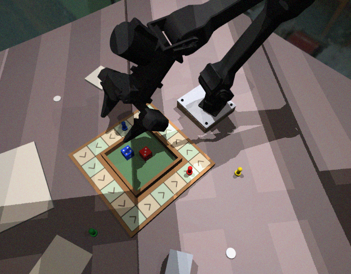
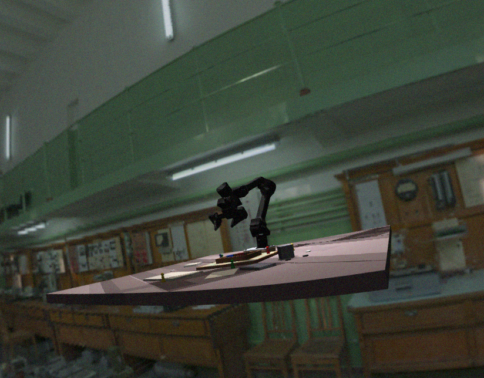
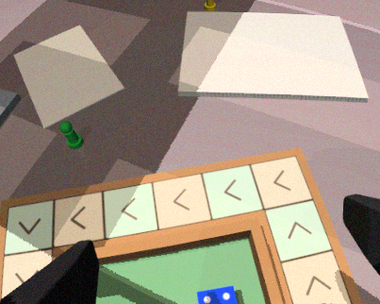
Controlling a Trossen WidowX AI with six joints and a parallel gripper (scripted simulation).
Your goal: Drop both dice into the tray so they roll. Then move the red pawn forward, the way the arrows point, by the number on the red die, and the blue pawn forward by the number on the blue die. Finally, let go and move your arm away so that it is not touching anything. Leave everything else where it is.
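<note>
My gripper tip is now 80 mm past the red pawn, 170 mm to the right of it and 130 mm above it. Also, from my gripper tip: green tray: 30 mm behind, 40 mm to the left, 160 mm below; then blue pawn: 70 mm behind, 60 mm to the right, 130 mm below; then grey block: 120 mm ahead, 280 mm to the left, 140 mm below.
</note>
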